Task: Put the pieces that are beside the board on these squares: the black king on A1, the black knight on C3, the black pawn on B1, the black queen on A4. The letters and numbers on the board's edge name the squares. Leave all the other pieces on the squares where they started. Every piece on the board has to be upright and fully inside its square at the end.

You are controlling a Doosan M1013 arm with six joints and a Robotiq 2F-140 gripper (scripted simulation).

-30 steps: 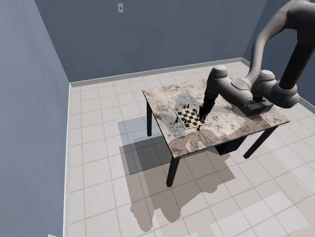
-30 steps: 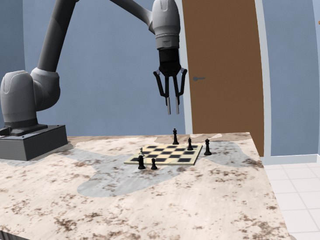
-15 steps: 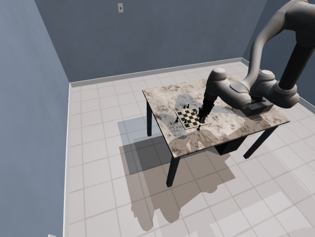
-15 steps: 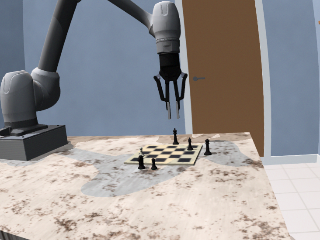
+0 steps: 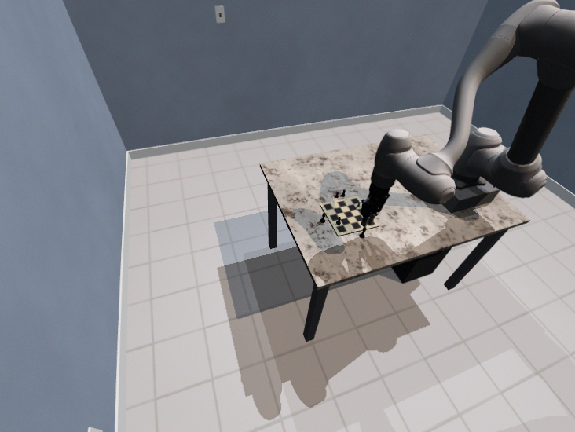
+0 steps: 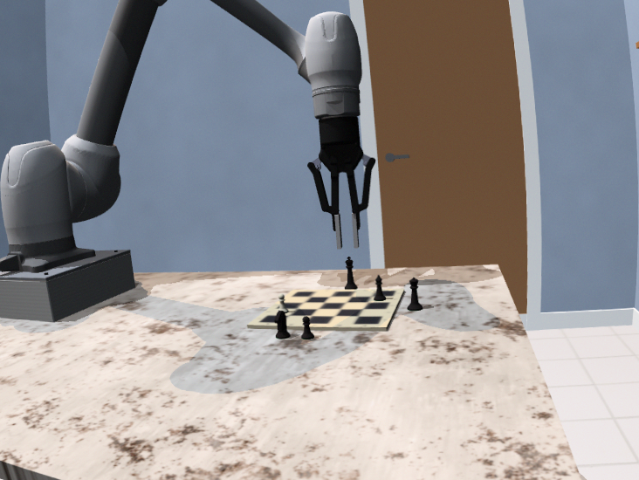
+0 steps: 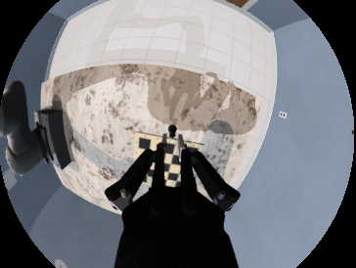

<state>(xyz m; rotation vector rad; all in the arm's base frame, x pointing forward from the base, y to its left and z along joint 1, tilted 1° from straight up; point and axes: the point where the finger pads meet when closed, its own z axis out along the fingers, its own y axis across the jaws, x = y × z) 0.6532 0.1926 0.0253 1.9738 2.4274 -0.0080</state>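
My hand is 80 mm above the black king. Round my hand: small chessboard (10 mm ahead, 140 mm to the right, 110 mm below); white pawn (60 mm behind, 180 mm to the right, 90 mm below); black pawn (20 mm ahead, 280 mm to the right, 100 mm below).
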